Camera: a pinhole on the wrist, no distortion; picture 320 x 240 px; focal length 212.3 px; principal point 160.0 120.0 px. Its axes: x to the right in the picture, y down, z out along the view. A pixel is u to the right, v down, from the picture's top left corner.
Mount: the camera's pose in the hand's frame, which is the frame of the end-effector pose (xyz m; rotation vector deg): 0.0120 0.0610 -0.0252 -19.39 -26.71 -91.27
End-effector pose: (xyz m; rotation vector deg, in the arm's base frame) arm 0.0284 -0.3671 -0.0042 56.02 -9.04 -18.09
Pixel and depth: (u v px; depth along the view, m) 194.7 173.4 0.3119
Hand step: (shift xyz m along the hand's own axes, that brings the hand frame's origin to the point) 0.0667 0.1661 0.2781
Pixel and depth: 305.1 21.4 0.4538
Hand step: -0.2501 0.0205 0.5004
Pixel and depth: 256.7 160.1 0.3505
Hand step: 0.0436 0.0907 0.3632
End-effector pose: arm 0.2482 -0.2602 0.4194 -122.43 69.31 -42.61
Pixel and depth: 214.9 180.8 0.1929
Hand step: 0.0511 0.1097 0.1719
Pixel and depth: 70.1 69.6 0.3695
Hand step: -0.0860 0.3813 0.2125
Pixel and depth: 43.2 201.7 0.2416
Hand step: 0.0999 0.2914 0.1293
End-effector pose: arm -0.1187 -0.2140 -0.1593 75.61 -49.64 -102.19
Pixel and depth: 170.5 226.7 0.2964
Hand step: 0.1407 0.1875 0.2536
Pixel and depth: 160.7 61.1 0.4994
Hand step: -0.1570 0.3089 0.3974
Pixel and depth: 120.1 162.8 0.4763
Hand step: 0.0849 0.3682 0.3548
